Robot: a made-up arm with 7 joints.
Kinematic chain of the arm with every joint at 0, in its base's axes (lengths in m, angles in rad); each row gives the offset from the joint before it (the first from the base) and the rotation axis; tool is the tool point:
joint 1: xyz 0 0 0.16 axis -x
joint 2: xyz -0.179 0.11 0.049 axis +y
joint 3: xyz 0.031 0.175 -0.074 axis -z
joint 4: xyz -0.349 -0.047 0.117 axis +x
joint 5: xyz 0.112 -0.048 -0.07 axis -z
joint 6: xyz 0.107 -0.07 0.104 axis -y
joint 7: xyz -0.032 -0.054 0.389 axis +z
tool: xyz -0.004 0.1 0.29
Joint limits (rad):
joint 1: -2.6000..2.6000
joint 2: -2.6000..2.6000
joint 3: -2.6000..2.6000
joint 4: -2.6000..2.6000
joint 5: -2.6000..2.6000
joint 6: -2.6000..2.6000
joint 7: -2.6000..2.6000
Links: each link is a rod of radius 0.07 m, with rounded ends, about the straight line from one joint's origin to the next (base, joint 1, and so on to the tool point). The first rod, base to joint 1, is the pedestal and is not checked.
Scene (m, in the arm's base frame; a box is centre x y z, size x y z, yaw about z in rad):
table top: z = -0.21
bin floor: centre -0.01 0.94 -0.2 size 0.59 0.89 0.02 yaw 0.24
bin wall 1: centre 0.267 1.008 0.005 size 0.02 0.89 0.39 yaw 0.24
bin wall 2: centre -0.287 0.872 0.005 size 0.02 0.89 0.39 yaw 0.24
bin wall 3: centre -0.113 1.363 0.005 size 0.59 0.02 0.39 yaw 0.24
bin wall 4: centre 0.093 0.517 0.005 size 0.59 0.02 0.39 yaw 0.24
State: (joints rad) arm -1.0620 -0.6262 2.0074 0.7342 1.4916 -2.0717 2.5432
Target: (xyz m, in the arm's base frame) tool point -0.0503 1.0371 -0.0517
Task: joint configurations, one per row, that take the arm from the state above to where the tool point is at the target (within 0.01 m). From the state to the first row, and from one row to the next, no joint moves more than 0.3 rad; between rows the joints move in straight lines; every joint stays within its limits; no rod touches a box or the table.
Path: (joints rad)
1: -0.7733 -0.6247 1.9545 0.7518 1.4962 -2.0493 2.5427
2: -0.4847 -0.6232 1.9016 0.7693 1.5007 -2.0269 2.5422

